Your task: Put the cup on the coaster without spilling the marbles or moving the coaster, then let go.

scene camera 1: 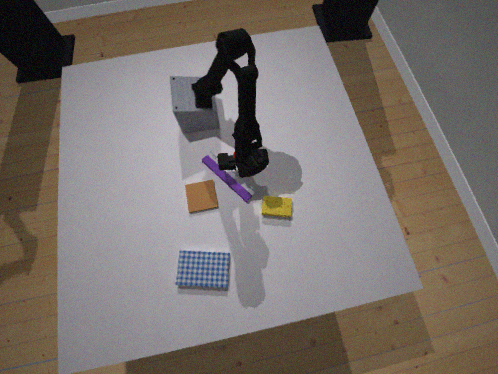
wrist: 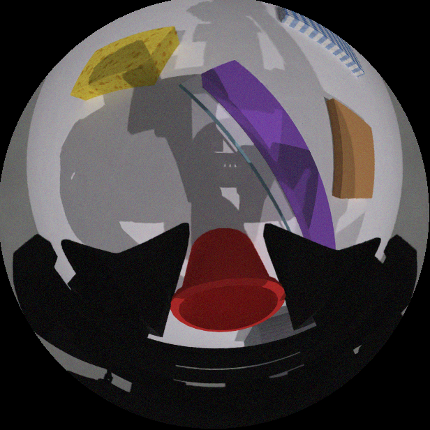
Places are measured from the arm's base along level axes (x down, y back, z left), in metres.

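Pixels of known places: arm's base, origin of the base link: (scene camera 1: 203,101).
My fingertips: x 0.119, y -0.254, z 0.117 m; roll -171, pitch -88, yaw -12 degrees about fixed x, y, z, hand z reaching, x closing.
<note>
Ahead of a thing's pixels: the offset from my fingertips to its middle.
The red cup (scene camera 1: 236,154) (wrist: 225,262) stands upright between the fingers of my gripper (scene camera 1: 237,166) (wrist: 227,228) in the wrist view. The black fingers meet its sides close to the rim, so the gripper looks shut on the cup. In the scene view the arm hides most of the cup. The marbles do not show; the inside of the cup is seen at a steep slant. The flat orange-brown square coaster @[dx +0.010, dy -0.087, dz -0.177 m] (scene camera 1: 201,196) (wrist: 355,150) lies on the white surface, across the purple bar from the cup.
A long purple bar @[dx +0.006, dy -0.021, dz -0.064 m] (scene camera 1: 227,179) (wrist: 270,130) lies slantwise between cup and coaster, with a thin glassy edge (wrist: 227,132) alongside. A yellow sponge @[dx +0.002, dy -0.174, dz +0.108 m] (scene camera 1: 277,207) (wrist: 125,62) and a blue checked block @[dx +0.004, dy -0.362, dz -0.194 m] (scene camera 1: 203,269) (wrist: 325,40) lie farther out. A grey box (scene camera 1: 199,123) stands by the arm's base.
</note>
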